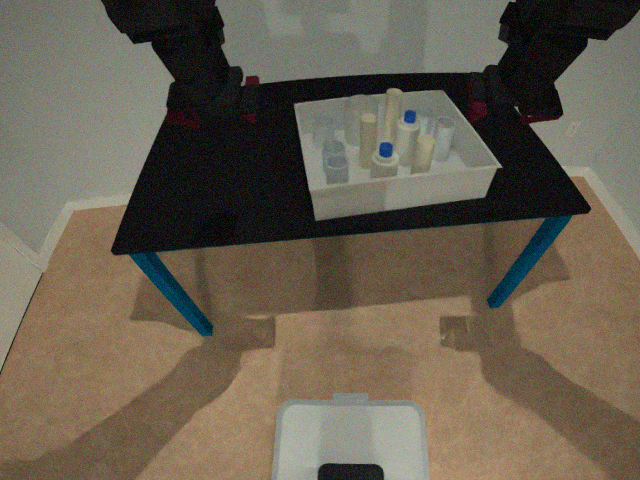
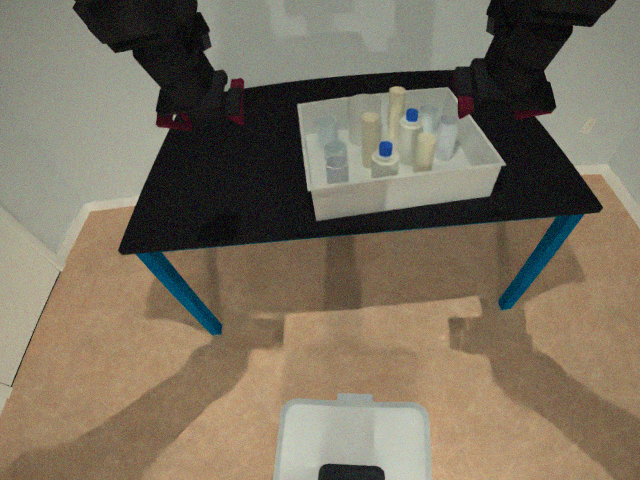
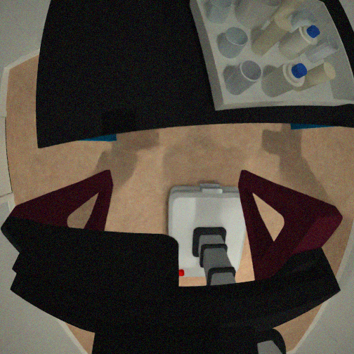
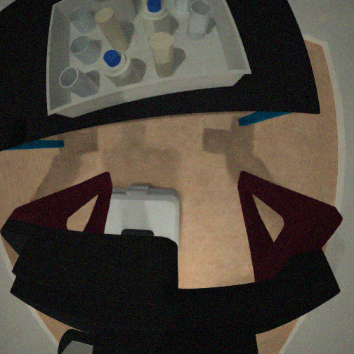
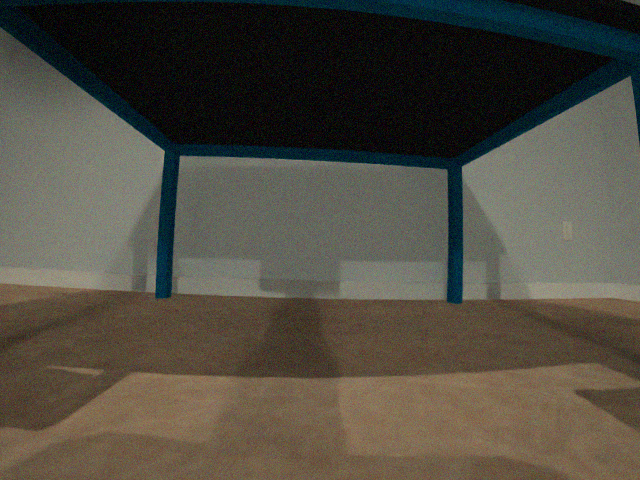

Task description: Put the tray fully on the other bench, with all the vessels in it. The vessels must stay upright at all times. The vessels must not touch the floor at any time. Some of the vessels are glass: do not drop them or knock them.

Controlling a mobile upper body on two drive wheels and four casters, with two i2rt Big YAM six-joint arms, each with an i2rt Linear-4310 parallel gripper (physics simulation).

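Frame: origin at the left arm's base, x ahead, y right, z down, level; centimetres.
Seen in the pictures: left gripper, fingertip midpoint: (image 1: 226, 122) (image 2: 216, 124); right gripper, fingertip midpoint: (image 1: 495, 120) (image 2: 487, 115).
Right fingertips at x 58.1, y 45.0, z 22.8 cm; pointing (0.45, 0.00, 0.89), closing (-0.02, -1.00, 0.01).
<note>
Offsets run from my right fingertips to a thing's middle. Level surfaces: height alone.
The white tray {dx +38.4, dy -11.6, dz +35.5 cm} (image 1: 403, 193) (image 2: 408, 195) (image 3: 209, 60) (image 4: 150, 95) rests on the black bench {dz +42.0 cm} (image 1: 222, 180) (image 2: 222, 180) (image 3: 120, 60) (image 4: 280, 65). Upright vessels stand in it: a front blue-capped bottle {dx +23.3, dy -14.4, dz +32.8 cm} (image 1: 385, 165) (image 2: 385, 164), a rear blue-capped bottle {dx +39.6, dy -5.5, dz +32.8 cm} (image 1: 408, 139) (image 2: 410, 139), several cream cylinders and several clear vessels, partly hidden by each other. My left gripper (image 1: 217, 111) (image 2: 206, 112) (image 3: 175, 176) and right gripper (image 1: 508, 114) (image 2: 499, 110) (image 4: 175, 174) are open, empty, raised and apart from the tray. A second bench does not show.
The bench's blue front legs (image 1: 173, 294) (image 1: 527, 263) stand on the brown floor. My pale base (image 1: 351, 434) (image 2: 354, 434) is in front of the bench. Grey walls surround the far side, and a pale panel (image 1: 15, 289) stands at the left.
</note>
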